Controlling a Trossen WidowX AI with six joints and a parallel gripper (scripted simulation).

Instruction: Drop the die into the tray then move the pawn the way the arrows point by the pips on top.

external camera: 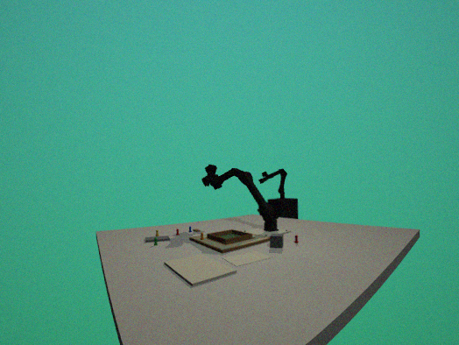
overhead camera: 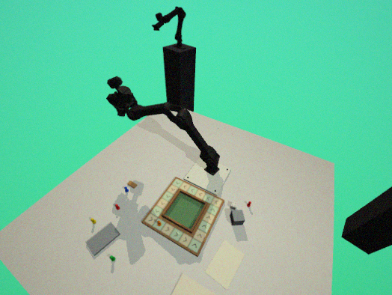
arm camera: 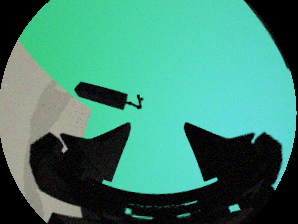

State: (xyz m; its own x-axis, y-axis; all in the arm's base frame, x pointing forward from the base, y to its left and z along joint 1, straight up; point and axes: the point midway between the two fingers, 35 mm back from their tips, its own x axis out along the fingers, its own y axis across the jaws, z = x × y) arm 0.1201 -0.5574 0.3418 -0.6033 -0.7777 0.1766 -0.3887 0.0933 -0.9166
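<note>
Right now my gripper tip is 80 cm to the right of the white die, 34 cm above it and 1 cm short of it. The rest, counted from my gripper tip: blue pawn: 35 cm to the left, 34 cm below, 31 cm ahead; then yellow pawn: 50 cm ahead, 38 cm to the left, 34 cm below; then tan block: 35 cm below, 34 cm to the left, 27 cm ahead.
</note>
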